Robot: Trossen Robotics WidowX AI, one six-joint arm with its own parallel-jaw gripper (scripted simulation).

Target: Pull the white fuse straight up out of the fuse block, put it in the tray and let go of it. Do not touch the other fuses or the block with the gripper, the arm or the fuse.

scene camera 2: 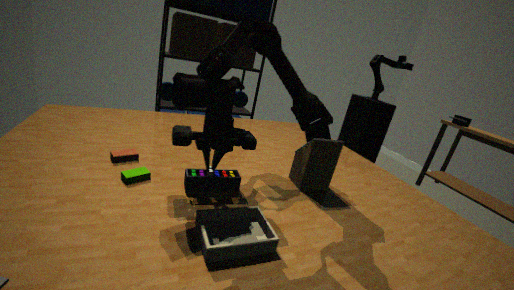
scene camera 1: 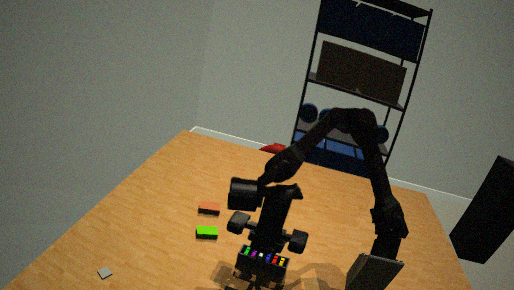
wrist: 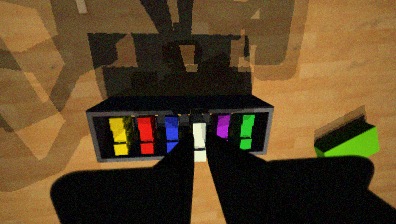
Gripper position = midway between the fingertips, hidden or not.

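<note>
On scene camera 2 you'd find my gripper (scene camera 2: 210, 170) along with a grey tray (scene camera 2: 225, 233). Scene camera 1 has my gripper (scene camera 1: 261, 253) too, and so does the wrist view, where the gripper (wrist: 199, 138) shows again.
</note>
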